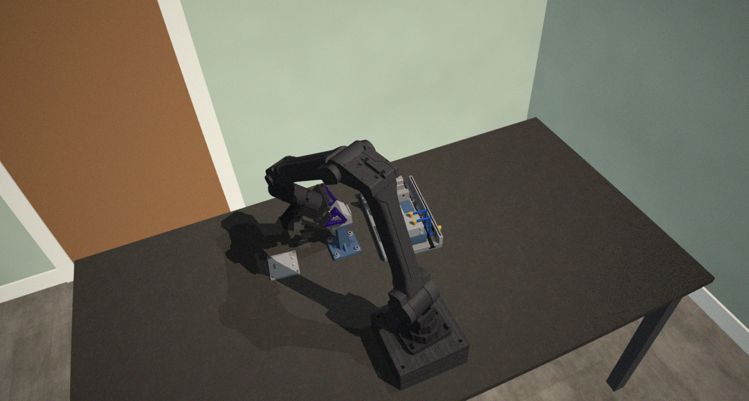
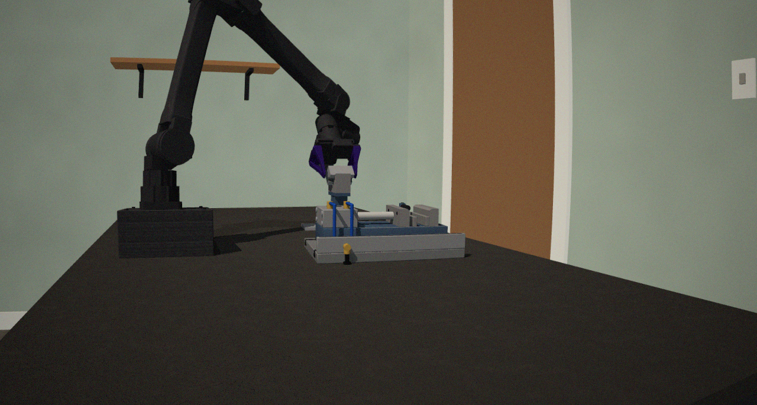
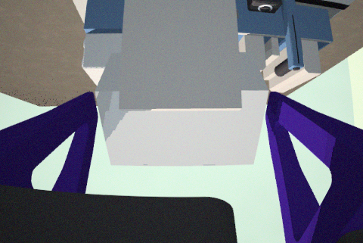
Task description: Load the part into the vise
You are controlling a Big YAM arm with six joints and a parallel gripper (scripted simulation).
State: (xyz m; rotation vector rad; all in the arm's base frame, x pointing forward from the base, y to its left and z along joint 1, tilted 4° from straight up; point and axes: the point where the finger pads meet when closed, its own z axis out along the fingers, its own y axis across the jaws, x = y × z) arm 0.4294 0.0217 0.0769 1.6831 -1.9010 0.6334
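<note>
The part lies 10 mm below my hand. The rest, counted from my hand: grey infeed plate (200 mm to the left, 150 mm below, 20 mm ahead).
</note>
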